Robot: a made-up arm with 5 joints.
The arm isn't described. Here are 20 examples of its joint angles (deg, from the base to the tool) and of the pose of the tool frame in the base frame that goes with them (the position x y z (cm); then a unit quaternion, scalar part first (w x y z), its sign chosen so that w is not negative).
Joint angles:
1: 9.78 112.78 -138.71 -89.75 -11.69
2: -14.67 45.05 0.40 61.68 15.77
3: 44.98 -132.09 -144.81 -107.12 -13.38
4: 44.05 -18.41 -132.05 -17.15 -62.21
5: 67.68 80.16 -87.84 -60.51 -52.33
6: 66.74 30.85 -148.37 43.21 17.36
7: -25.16 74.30 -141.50 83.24 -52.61
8: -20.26 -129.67 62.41 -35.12 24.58
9: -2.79 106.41 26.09 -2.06 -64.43
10: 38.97 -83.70 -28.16 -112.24 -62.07
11: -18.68 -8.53 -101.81 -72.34 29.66
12: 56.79 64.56 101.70 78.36 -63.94
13: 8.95 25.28 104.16 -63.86 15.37
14: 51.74 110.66 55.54 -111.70 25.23
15: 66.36 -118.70 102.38 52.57 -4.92
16: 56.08 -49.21 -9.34 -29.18 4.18
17: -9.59 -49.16 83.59 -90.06 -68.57
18: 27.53 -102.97 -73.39 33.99 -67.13
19: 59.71 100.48 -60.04 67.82 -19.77
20: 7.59 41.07 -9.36 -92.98 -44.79
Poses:
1: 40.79 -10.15 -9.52 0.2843 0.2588 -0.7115 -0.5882
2: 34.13 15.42 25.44 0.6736 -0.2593 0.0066 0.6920
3: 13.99 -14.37 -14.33 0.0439 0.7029 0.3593 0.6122
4: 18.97 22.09 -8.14 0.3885 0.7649 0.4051 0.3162
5: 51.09 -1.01 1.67 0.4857 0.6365 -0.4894 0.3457
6: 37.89 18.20 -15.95 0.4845 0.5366 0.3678 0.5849
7: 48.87 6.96 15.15 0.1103 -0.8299 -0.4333 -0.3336
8: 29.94 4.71 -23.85 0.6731 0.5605 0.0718 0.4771
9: 55.39 4.47 10.35 0.7967 0.4673 -0.1076 0.3678
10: -0.53 -13.01 -7.90 0.5910 -0.3302 -0.6245 -0.3896
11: 17.98 0.72 23.62 0.0617 -0.4771 0.8051 -0.3468
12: 42.74 16.08 -12.31 0.4517 -0.8150 -0.3265 0.1585
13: 22.30 15.99 -2.48 0.4466 0.6988 0.0453 -0.5570
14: 41.33 2.45 -3.09 0.0161 0.1169 0.3210 -0.9397
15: 13.53 -32.94 -21.66 0.3879 0.0904 0.9042 -0.1543
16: -6.67 -8.97 -13.16 0.5632 0.0942 -0.0089 -0.8209
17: 5.98 8.19 -11.90 0.2646 0.6930 -0.0832 -0.6655
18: -1.68 -11.53 -22.85 0.1702 -0.3329 0.3149 0.8724
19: 57.22 -2.26 -7.01 0.8584 0.2580 0.4174 0.1493
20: 26.28 9.78 21.88 0.1929 -0.4195 0.4352 -0.7729
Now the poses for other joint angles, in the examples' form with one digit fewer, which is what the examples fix.
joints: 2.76 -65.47 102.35 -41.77 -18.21
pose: 13.3 9.0 -19.3 0.499 0.831 0.239 -0.049
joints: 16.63 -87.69 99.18 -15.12 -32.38
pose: 13.7 -0.1 -28.4 0.567 0.670 0.477 -0.052
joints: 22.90 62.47 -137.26 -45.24 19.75
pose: 48.0 1.0 4.1 0.544 0.601 -0.576 0.104
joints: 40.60 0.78 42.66 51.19 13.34
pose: 12.9 21.8 -14.7 0.104 -0.878 -0.095 0.458
